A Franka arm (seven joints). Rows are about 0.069 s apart.
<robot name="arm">
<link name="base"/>
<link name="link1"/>
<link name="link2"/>
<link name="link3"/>
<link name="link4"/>
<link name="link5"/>
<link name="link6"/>
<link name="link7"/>
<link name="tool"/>
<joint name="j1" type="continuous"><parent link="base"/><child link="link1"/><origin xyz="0.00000 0.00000 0.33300" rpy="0.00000 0.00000 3.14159"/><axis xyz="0 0 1"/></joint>
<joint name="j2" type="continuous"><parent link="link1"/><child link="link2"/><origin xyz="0.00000 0.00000 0.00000" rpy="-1.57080 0.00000 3.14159"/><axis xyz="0 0 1"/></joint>
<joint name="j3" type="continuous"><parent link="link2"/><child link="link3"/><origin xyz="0.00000 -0.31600 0.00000" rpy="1.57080 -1.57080 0.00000"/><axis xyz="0 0 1"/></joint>
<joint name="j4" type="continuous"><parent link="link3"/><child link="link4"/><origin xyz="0.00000 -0.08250 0.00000" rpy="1.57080 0.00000 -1.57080"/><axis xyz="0 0 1"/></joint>
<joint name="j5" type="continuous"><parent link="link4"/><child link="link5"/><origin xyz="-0.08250 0.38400 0.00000" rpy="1.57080 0.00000 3.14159"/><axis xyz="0 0 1"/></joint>
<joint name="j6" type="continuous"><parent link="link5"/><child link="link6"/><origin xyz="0.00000 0.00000 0.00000" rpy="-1.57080 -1.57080 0.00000"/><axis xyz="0 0 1"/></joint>
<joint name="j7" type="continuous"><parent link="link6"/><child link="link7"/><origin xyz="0.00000 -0.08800 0.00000" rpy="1.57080 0.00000 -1.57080"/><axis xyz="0 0 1"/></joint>
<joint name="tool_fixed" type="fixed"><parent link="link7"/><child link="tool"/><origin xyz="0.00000 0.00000 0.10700" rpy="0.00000 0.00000 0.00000"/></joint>
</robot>
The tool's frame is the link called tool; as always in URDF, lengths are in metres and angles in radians. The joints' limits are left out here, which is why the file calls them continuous.
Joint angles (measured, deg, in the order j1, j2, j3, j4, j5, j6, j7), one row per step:
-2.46, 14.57, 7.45, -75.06, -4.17, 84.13, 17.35
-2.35, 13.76, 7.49, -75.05, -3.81, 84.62, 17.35
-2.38, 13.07, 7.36, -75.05, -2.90, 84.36, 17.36
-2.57, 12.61, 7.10, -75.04, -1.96, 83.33, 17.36
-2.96, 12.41, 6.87, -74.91, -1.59, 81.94, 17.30
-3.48, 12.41, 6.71, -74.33, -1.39, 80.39, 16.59
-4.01, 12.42, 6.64, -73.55, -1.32, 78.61, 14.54
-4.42, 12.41, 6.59, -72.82, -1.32, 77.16, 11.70
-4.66, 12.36, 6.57, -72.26, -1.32, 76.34, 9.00
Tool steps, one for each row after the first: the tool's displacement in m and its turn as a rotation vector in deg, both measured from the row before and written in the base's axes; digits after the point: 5 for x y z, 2 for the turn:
-0.00287, 0.00254, 0.00944, 0.38, -1.28, 0.17
-0.00379, 0.00036, 0.00692, 0.83, -0.35, -0.15
-0.00407, -0.00264, 0.00343, 0.78, 0.63, -0.42
-0.00338, -0.00569, 0.00118, 0.23, 1.09, -0.55
-0.00269, -0.00683, 0.00250, 0.18, 0.99, 0.03
-0.00324, -0.00637, 0.00372, 0.25, 1.02, 1.42
-0.00284, -0.00497, 0.00397, 0.34, 0.72, 2.34
-0.00188, -0.00281, 0.00385, 0.37, 0.22, 2.40

